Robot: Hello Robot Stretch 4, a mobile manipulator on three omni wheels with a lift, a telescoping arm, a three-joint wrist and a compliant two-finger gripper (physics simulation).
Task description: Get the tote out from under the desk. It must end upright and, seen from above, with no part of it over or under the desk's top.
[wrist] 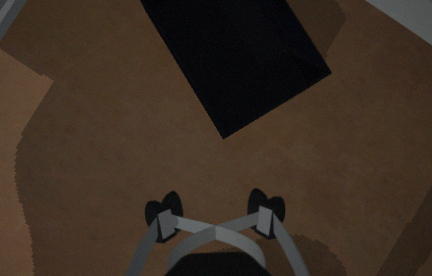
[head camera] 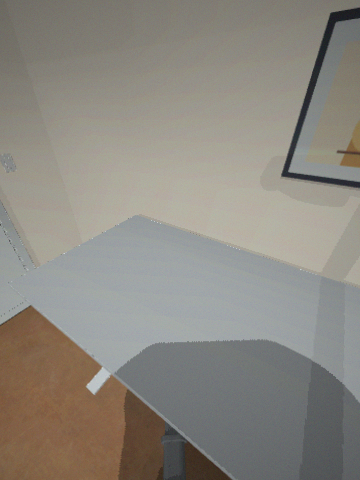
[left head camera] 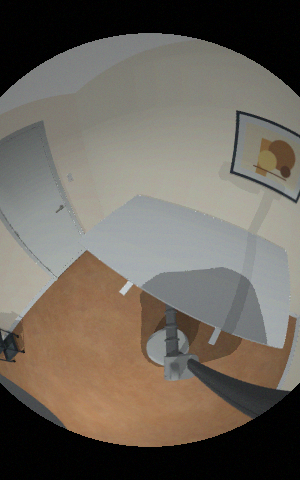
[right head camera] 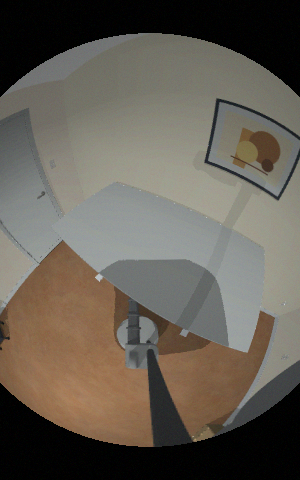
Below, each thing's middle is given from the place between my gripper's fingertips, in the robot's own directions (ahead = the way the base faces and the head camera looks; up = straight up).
Right now my hand is 250 mm short of the tote [wrist: 241,67], 210 mm above it and 40 mm to the left of it.
